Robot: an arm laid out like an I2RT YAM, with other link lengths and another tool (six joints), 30 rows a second.
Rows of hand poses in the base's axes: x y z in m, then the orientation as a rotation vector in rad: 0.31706, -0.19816, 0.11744, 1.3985, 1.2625, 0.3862; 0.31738, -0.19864, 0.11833, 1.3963, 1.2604, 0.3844; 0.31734, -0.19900, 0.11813, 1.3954, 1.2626, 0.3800; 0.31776, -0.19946, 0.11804, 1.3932, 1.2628, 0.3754; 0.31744, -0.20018, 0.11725, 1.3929, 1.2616, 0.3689; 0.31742, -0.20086, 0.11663, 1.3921, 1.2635, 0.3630; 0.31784, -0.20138, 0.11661, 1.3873, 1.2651, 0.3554; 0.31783, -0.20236, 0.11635, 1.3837, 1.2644, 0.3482; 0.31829, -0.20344, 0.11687, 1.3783, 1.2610, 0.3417; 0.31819, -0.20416, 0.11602, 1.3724, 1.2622, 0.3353; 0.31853, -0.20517, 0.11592, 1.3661, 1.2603, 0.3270; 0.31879, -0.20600, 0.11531, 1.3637, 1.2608, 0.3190; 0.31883, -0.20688, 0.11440, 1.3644, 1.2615, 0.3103; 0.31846, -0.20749, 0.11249, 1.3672, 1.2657, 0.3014
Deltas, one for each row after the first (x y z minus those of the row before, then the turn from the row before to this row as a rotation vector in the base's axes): 0.00032, -0.00048, 0.00089, -0.0028, -0.0015, -0.0013; -0.00004, -0.00036, -0.00020, -0.0028, 0.0032, -0.0006; 0.00042, -0.00046, -0.00009, -0.0041, 0.0013, -0.0014; -0.00032, -0.00072, -0.00079, -0.0038, 0.0019, -0.0039; -0.00002, -0.00068, -0.00062, -0.0035, 0.0037, -0.0016; 0.00042, -0.00052, -0.00002, -0.0075, 0.0027, -0.0011; -0.00001, -0.00098, -0.00026, -0.0066, 0.0014, -0.0027; 0.00046, -0.00108, 0.00052, -0.0079, -0.0015, -0.0031; -0.00010, -0.00072, -0.00085, -0.0077, 0.0016, -0.0003; 0.00034, -0.00101, -0.00010, -0.0094, 0.0000, -0.0028; 0.00026, -0.00083, -0.00061, -0.0060, 0.0031, -0.0029; 0.00004, -0.00088, -0.00091, -0.0039, 0.0046, -0.0044; -0.00037, -0.00061, -0.00191, -0.0020, 0.0080, -0.0034
